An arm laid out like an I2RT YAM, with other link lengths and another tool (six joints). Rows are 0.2 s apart.
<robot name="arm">
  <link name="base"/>
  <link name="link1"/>
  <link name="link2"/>
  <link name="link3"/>
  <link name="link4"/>
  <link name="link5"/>
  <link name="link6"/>
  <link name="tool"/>
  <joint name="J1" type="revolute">
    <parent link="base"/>
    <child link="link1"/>
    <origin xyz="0 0 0.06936" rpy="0 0 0"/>
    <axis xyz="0 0 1"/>
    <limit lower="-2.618" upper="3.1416"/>
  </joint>
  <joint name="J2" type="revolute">
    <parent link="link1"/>
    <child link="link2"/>
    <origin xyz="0.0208 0.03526 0.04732" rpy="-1.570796 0 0"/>
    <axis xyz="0 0 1"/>
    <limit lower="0" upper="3.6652"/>
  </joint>
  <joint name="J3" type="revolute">
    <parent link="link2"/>
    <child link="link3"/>
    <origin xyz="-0.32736 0 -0.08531" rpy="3.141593 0 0"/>
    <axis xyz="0 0 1"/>
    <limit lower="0" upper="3.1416"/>
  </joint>
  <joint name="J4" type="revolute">
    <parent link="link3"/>
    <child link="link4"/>
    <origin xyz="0.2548 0.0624 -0.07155" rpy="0 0 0"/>
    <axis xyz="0 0 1"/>
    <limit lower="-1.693" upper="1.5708"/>
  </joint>
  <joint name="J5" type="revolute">
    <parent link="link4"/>
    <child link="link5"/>
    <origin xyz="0.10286 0.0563 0.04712" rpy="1.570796 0 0"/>
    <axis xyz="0 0 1"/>
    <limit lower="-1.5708" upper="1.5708"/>
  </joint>
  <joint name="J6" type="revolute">
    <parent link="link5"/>
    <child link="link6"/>
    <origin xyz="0.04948 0 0.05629" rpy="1.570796 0 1.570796"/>
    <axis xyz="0 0 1"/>
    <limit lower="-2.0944" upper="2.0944"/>
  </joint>
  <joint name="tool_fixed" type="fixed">
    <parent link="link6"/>
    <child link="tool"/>
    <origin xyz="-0.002 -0.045 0.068" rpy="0 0.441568 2.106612"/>
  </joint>
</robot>
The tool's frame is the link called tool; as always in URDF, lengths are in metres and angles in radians.
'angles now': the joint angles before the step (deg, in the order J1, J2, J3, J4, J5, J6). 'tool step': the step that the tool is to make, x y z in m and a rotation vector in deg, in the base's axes. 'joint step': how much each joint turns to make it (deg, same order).
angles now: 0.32, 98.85, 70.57, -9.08, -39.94, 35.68
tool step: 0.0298, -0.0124, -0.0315, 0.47, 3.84, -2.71
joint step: -1.03, 6.62, 3.66, 0.29, 1.03, 1.82
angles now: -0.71, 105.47, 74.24, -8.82, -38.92, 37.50
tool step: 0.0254, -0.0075, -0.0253, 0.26, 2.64, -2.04
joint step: -0.44, 5.64, 3.75, 0.21, 1.07, 1.54
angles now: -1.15, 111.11, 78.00, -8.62, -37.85, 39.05
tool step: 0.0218, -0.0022, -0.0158, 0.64, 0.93, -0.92
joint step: -0.07, 4.49, 3.50, 0.84, 0.22, 1.30
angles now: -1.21, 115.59, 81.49, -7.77, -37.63, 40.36
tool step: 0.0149, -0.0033, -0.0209, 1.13, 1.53, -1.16
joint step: -0.20, 3.78, 1.81, 1.54, -0.02, 1.84
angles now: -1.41, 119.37, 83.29, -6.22, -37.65, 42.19
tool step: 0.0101, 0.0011, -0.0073, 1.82, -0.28, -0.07
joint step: -0.01, 2.10, 0.90, 2.54, -1.16, 1.79
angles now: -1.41, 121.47, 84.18, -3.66, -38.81, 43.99
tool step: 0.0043, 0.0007, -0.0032, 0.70, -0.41, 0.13
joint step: 0.00, 0.92, 0.24, 1.44, -0.56, 0.59
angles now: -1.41, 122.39, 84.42, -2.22, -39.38, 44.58
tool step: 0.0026, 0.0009, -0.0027, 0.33, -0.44, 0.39
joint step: 0.00, 0.66, 0.09, 1.01, -0.52, 0.01
